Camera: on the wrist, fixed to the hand. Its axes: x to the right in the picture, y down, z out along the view.
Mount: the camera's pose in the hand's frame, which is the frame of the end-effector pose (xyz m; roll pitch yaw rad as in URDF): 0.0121 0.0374 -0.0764 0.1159 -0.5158 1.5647
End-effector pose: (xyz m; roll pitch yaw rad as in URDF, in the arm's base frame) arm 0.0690 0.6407 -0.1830 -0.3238 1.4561 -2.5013
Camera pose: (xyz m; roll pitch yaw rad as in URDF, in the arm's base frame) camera 0.1417 0.6810 -0.2047 1.5711 -0.0166 -1.1219
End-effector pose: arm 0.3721 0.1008 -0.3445 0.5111 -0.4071 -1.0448
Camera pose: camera 0.4478 0.1098 -0.3841 -0.5766 -0.9073 1.0991
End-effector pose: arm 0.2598 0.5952 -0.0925 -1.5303 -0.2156 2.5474
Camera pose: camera 0.2847 0.6687 -0.1294 -0.2875 0.9763 -2.5051
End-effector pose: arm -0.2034 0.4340 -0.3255 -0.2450 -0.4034 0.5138
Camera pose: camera -0.1740 0.4710 -0.3973 -0.3028 -0.2507 2.1881
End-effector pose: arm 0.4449 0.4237 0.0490 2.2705 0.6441 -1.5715
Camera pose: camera 0.4792 0.3673 0.1040 2.5780 -0.2786 -2.9188
